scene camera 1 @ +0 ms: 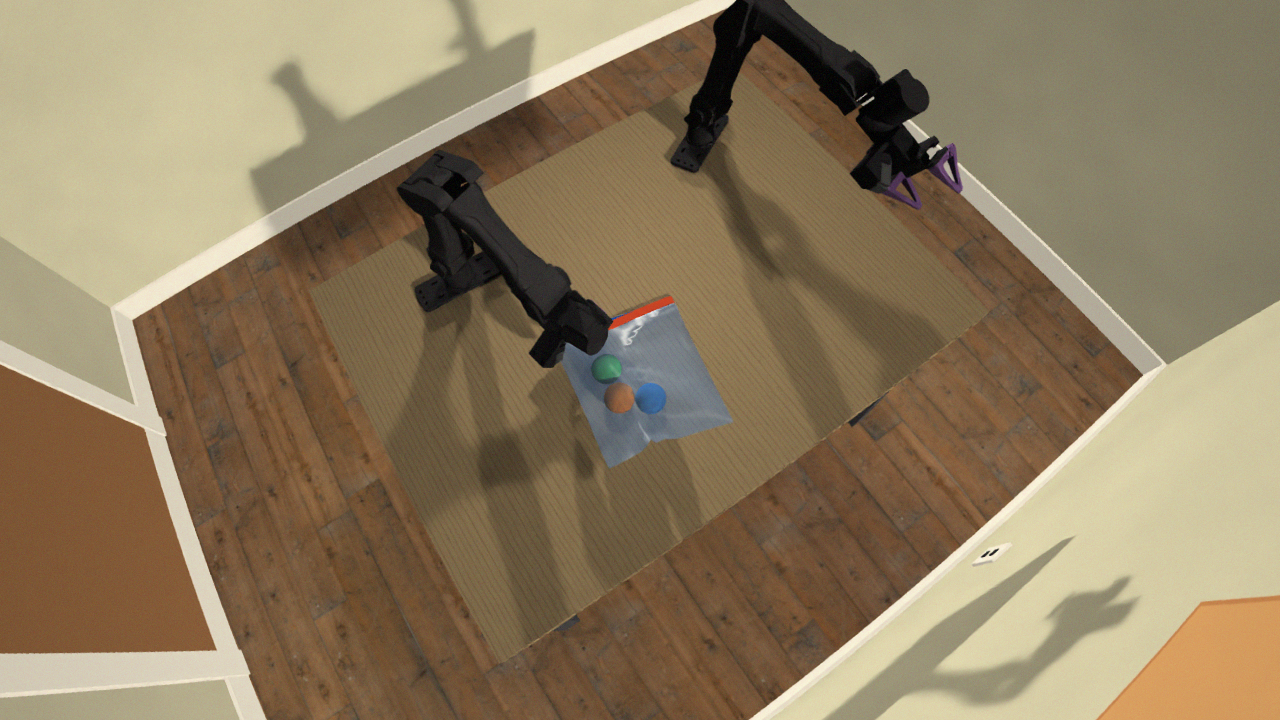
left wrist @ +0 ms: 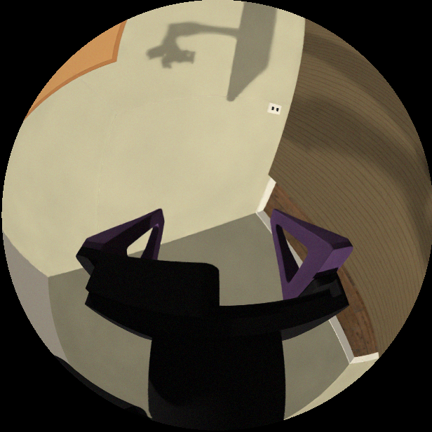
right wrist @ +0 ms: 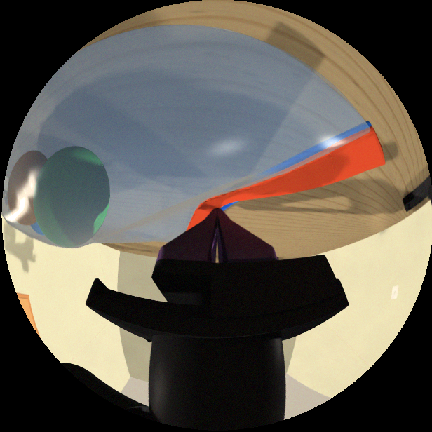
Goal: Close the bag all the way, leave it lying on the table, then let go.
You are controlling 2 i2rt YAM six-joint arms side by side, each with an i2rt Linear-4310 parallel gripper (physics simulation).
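A clear bluish bag [scene camera 1: 693, 376] [right wrist: 190, 100] lies on the tan ribbed table top [scene camera 1: 590, 214]. Its mouth has a red strip [scene camera 1: 644, 310] [right wrist: 320, 169] and a blue strip [right wrist: 305, 154]. A green ball [scene camera 1: 606, 368] [right wrist: 72, 197], an orange ball [scene camera 1: 618, 397] [right wrist: 21, 185] and a blue ball [scene camera 1: 650, 397] are in the bag. My right gripper [right wrist: 216, 214] is shut at the mouth, where the strips bend at its fingertips; the pinched part is mostly hidden. The arm hides these fingers in the scene view. My left gripper [scene camera 1: 938, 197] [left wrist: 216, 214] is open and empty, far from the bag.
The right arm [scene camera 1: 510, 250] reaches over the bag's upper left corner. The left arm [scene camera 1: 805, 49] stretches toward the upper right, with its gripper near the wall's white baseboard [scene camera 1: 1029, 237]. A wooden floor [scene camera 1: 295, 429] surrounds the table top.
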